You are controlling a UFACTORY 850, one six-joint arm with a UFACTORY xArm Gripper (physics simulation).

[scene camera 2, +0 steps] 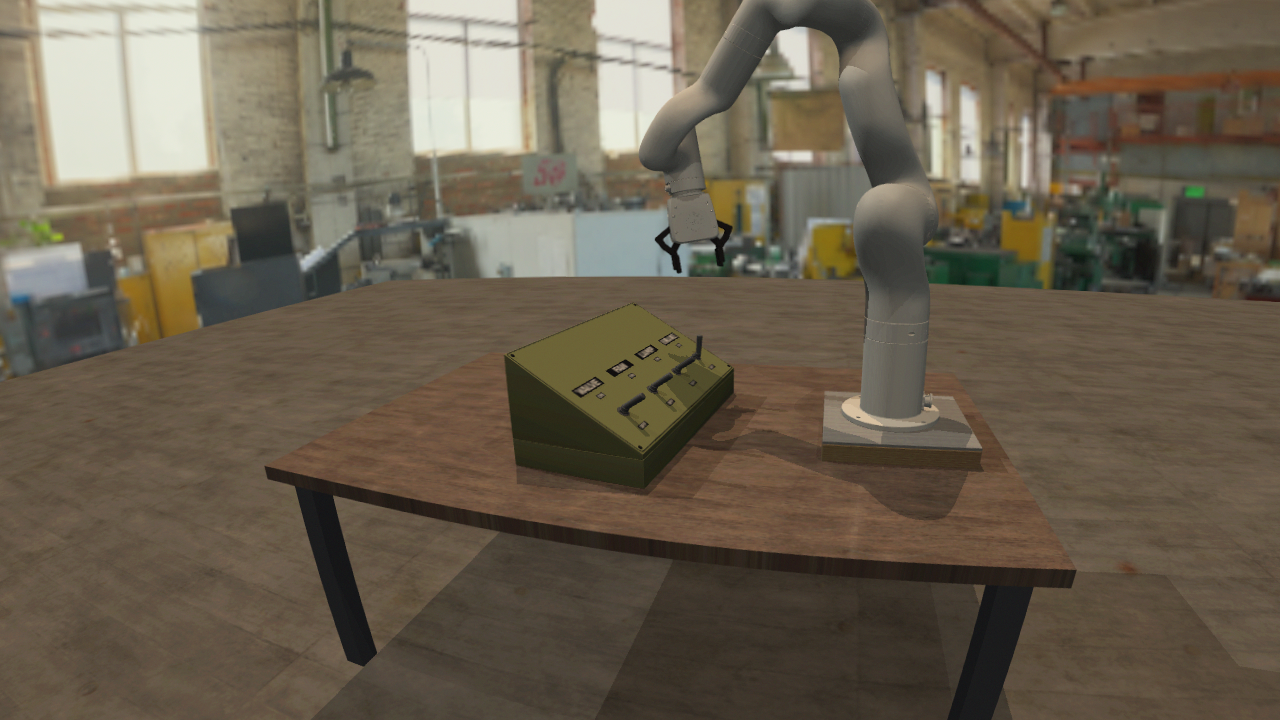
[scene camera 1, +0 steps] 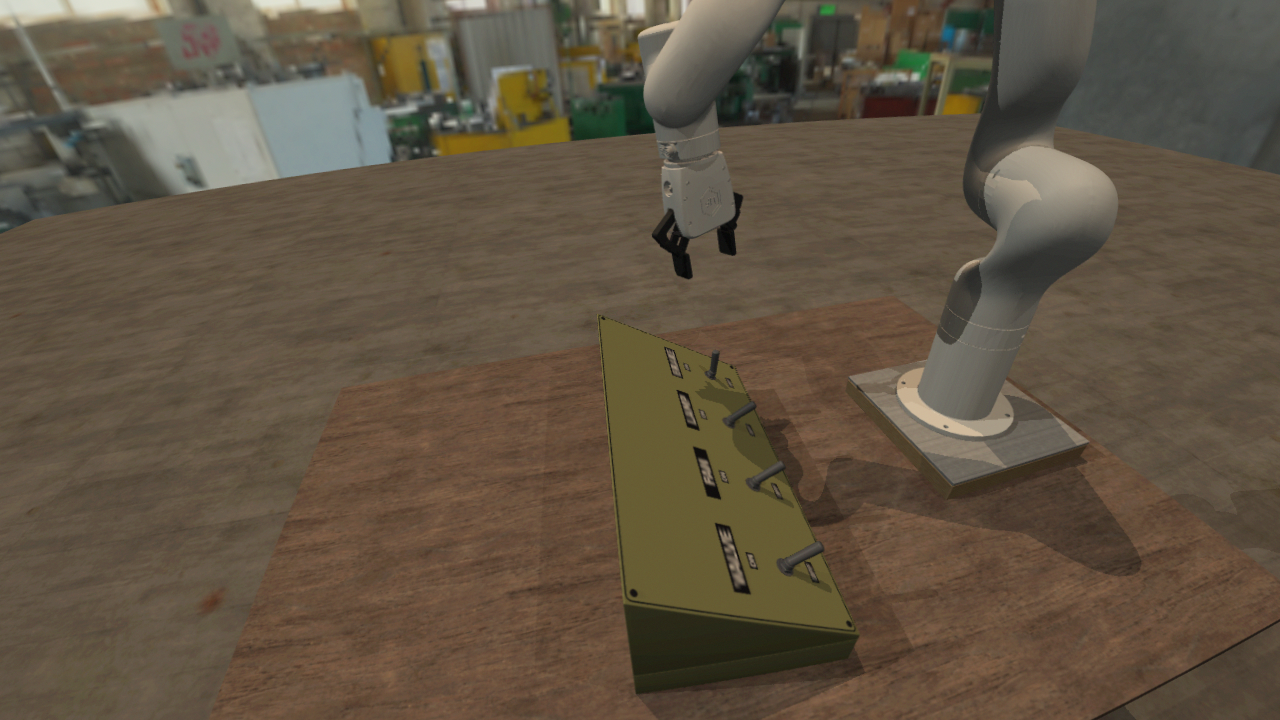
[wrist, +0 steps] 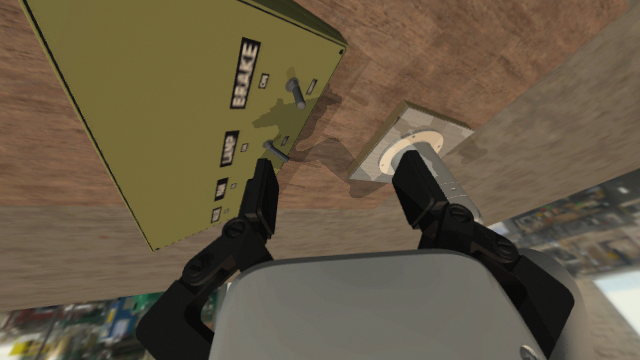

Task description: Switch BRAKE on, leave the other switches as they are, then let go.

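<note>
The olive sloped switch box carries a row of grey levers. The BRAKE lever, at the end far from scene camera 1, stands nearly upright, unlike the others. The LAMP lever, FAN lever and VALVE lever all lean to the OFF side. My gripper is open and empty, high above the BRAKE end of the box, touching no lever.
The box stands on a brown wooden table. The arm's base plate is bolted on the same table, on the side of the box where the levers' OFF labels are. The box's shadow falls between them.
</note>
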